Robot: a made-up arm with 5 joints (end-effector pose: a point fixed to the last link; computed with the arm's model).
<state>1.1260 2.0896 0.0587 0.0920 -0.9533</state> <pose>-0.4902 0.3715 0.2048 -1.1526 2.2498 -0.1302</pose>
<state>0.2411 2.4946 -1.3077 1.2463 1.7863</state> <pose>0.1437 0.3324 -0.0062 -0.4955 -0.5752 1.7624</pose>
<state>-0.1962 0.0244 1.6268 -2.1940 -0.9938</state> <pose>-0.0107 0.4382 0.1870 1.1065 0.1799 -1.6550</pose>
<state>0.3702 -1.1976 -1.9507 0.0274 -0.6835</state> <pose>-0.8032 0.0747 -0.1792 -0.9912 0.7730 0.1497</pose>
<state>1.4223 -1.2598 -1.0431 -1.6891 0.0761</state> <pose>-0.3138 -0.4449 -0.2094 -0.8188 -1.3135 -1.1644</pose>
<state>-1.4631 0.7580 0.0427 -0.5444 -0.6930</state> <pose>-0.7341 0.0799 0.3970 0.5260 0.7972 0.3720</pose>
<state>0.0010 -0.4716 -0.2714 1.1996 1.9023</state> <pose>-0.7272 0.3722 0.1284 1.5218 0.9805 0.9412</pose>
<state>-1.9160 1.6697 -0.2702 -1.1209 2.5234</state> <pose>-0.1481 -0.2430 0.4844 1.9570 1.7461 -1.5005</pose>
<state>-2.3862 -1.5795 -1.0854 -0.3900 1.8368</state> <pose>-0.3675 -0.2835 0.6558 -1.8885 0.4295 0.5870</pose>
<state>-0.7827 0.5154 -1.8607 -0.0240 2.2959</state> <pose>-0.2733 0.1726 0.6568 1.1548 2.0792 -1.9818</pose>
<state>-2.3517 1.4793 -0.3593 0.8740 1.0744</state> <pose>-0.3965 -0.6883 0.1494 -1.2487 -1.0708 -1.5995</pose>
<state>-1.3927 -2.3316 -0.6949 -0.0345 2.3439</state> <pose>-0.3078 0.2920 0.5824 -1.8040 1.8170 -0.8990</pose>
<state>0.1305 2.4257 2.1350 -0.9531 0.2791</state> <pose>-0.2531 0.3541 -0.2477 -0.0021 0.0702 -0.9801</pose>
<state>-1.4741 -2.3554 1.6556 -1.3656 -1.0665</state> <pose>-0.3978 -0.3107 0.5016 -1.2301 1.1499 1.4768</pose>
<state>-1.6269 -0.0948 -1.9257 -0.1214 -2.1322</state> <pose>-0.5111 -0.2687 0.2220 -0.4649 -0.4804 1.7908</pose>
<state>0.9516 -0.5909 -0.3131 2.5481 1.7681</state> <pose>-0.6185 -0.0190 0.0451 -0.0172 2.4137 0.6258</pose>
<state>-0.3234 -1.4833 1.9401 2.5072 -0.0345</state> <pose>-0.4326 0.1121 0.6291 -2.7833 -0.8319 -0.5532</pose>
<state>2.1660 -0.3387 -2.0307 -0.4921 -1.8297</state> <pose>-0.6155 0.2210 -0.0688 1.2705 -1.7168 0.6997</pose>
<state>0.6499 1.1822 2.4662 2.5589 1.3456</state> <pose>-0.1399 0.0100 0.0703 -1.1593 1.3872 1.4101</pose>
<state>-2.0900 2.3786 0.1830 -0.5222 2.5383</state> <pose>-0.0767 -0.2486 0.4962 -1.3943 -2.3622 0.8892</pose>
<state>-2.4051 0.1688 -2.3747 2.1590 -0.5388</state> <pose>-0.6551 -0.5986 0.0171 -1.4251 0.4973 -1.1020</pose>
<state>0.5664 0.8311 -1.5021 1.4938 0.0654</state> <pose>-0.5272 0.5804 0.5398 1.3287 1.8035 0.1105</pose>
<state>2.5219 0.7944 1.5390 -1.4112 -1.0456</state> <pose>-0.2540 -0.4136 0.2439 -2.2211 -1.8277 -0.7788</pose>
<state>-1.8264 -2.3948 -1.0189 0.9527 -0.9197</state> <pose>0.1406 0.1008 0.4114 0.0853 -1.0033 -1.0591</pose>
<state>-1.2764 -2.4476 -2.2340 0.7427 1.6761</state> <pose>-0.5021 0.4007 0.5617 2.6755 -0.0749 1.0872</pose>
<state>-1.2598 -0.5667 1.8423 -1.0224 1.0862</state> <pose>-0.3756 -0.1661 0.7208 -1.2341 2.1130 0.6507</pose>
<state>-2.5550 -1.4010 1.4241 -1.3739 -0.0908</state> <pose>-0.2274 -0.4797 0.0701 -0.7645 0.2141 1.8099</pose>
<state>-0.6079 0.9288 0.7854 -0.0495 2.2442</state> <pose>-0.3885 0.2663 0.6209 2.8410 0.0891 -0.1991</pose>
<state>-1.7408 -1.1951 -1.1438 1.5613 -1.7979</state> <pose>-0.2284 0.1961 0.5053 -0.0850 -1.5228 -0.3476</pose>
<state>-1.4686 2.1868 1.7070 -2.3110 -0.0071</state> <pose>-0.3841 0.3518 0.4242 0.2479 1.6635 -1.4753</pose>
